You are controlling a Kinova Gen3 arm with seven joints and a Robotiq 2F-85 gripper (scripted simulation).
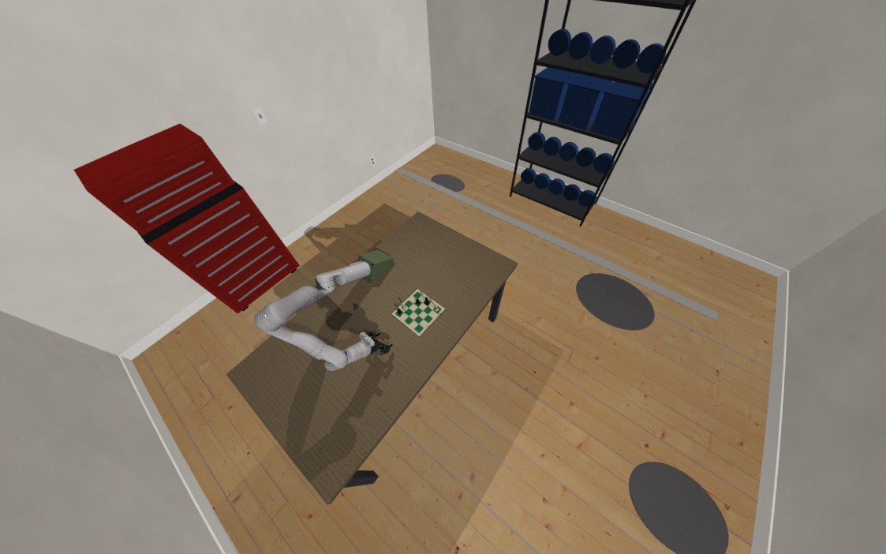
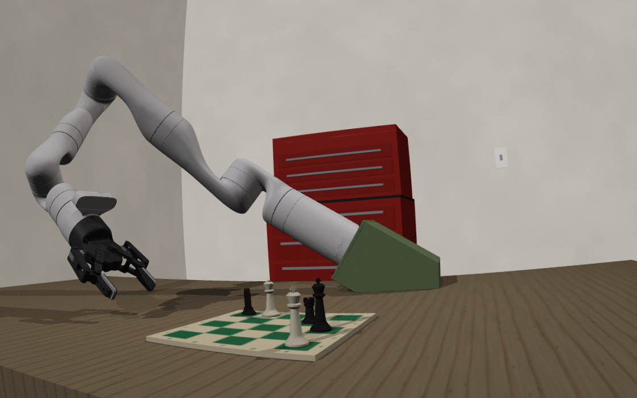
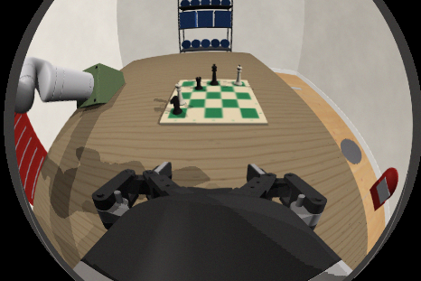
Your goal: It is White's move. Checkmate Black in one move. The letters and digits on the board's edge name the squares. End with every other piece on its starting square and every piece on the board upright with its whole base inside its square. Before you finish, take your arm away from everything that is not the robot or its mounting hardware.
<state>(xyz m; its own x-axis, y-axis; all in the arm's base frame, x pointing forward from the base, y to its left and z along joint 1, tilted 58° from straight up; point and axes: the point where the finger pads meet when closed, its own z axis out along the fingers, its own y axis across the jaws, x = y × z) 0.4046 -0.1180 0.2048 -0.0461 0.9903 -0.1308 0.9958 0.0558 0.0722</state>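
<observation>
Right now the white queen is 210 mm to the left of my hand, 70 mm behind it and 10 mm below it. Round my hand: cream chessboard (240 mm to the left, 40 mm below, 10 mm ahead); then black bishop (170 mm to the left, 70 mm behind, 20 mm below); then black rook (280 mm to the left, 30 mm behind, 20 mm below).
</observation>
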